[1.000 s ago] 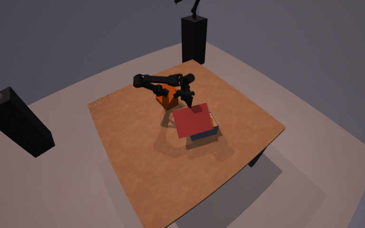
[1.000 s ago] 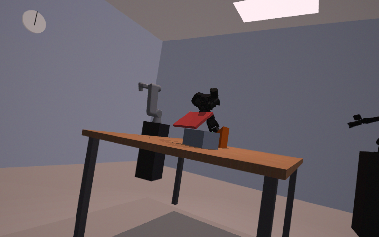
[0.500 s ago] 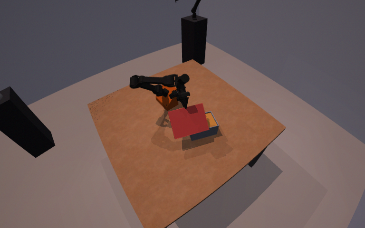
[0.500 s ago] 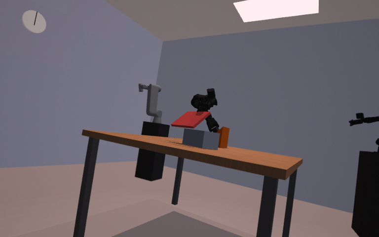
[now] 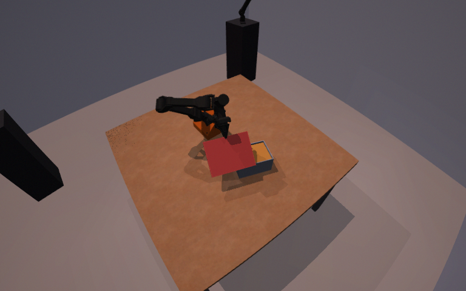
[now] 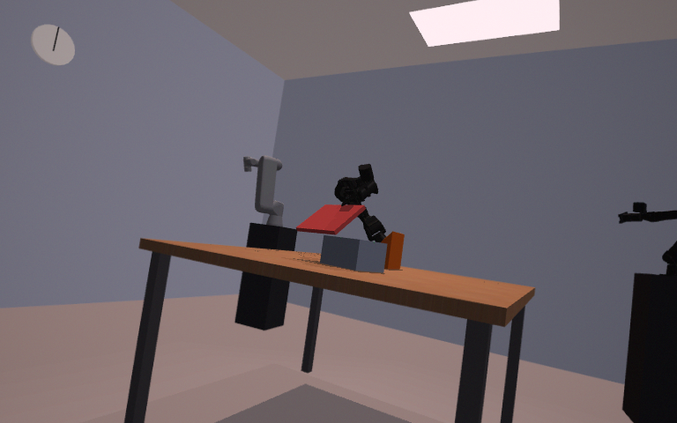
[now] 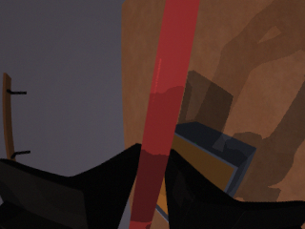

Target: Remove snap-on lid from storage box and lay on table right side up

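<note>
My gripper tip is 6 cm short of the red lid, 5 cm above it and 3 cm to the left of it. The rest, counted from my gripper tip: grey-blue storage box 18 cm below, 11 cm to the left, 10 cm ahead.
</note>
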